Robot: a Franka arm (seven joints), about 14 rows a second.
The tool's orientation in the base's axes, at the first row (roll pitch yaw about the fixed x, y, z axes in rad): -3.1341 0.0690 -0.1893
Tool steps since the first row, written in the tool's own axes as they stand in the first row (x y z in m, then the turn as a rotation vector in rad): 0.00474 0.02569 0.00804 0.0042 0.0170 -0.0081; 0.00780 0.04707 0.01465 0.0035 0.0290 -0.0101; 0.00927 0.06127 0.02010 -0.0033 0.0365 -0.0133; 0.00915 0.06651 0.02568 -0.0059 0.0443 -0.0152; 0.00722 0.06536 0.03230 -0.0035 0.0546 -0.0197; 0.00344 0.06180 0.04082 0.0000 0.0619 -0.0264; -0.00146 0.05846 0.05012 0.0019 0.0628 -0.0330; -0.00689 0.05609 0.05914 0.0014 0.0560 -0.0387
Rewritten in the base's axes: -0.00074 -0.02595 -0.00854 0.0014 -0.0176 0.0077; -0.00221 -0.04739 -0.01550 -0.0014 -0.0293 0.0096; -0.00381 -0.06150 -0.02115 -0.0092 -0.0355 0.0132; -0.00529 -0.06651 -0.02675 -0.0131 -0.0427 0.0152; -0.00740 -0.06488 -0.03321 -0.0124 -0.0534 0.0195; -0.01100 -0.06050 -0.04142 -0.0099 -0.0613 0.0259; -0.01578 -0.05612 -0.05034 -0.0078 -0.0627 0.0323; -0.02125 -0.05259 -0.05894 -0.0066 -0.0560 0.0381
